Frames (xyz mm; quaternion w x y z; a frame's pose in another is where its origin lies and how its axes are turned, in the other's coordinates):
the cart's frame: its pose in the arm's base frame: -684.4 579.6 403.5 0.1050 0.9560 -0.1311 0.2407
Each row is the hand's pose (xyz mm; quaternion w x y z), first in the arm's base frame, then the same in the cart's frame.
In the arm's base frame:
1: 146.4 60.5 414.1 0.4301 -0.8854 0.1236 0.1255
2: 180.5 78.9 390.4 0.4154 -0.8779 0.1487 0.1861
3: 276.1 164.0 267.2 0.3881 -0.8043 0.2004 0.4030
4: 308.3 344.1 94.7 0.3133 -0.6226 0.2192 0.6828
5: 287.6 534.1 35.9 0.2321 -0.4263 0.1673 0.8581
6: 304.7 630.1 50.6 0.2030 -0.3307 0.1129 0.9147
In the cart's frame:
1: 815.0 241.0 487.3 0.7873 0.4579 -0.4025 0.0924
2: 828.8 210.2 517.6 0.7703 0.4291 -0.4593 0.1075
3: 832.9 84.1 642.7 0.6574 0.3544 -0.6507 0.1372
4: 740.1 -119.3 757.8 0.4267 0.2226 -0.8666 0.1316
5: 655.8 -300.4 749.4 0.1986 0.1139 -0.9709 0.0698
6: 658.3 -394.1 718.8 0.0895 0.0817 -0.9925 0.0174

